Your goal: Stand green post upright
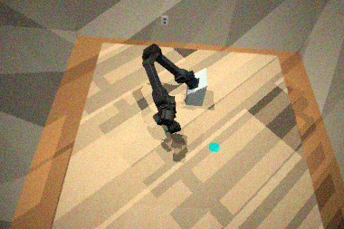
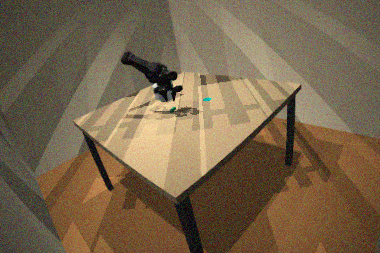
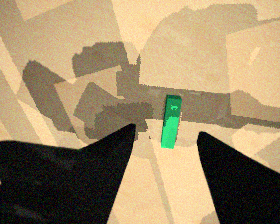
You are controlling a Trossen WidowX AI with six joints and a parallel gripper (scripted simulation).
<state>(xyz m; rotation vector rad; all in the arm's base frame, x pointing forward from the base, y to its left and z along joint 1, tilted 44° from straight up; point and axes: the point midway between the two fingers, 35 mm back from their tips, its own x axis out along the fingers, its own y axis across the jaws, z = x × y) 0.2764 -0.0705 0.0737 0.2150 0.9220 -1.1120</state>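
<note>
Right now the green post is 70 mm below my gripper tip, 20 mm behind it and 10 mm to the left of it. From my gripper tip the other things lie so: cyan circle (270 mm to the left, 80 mm below, 40 mm ahead).
</note>
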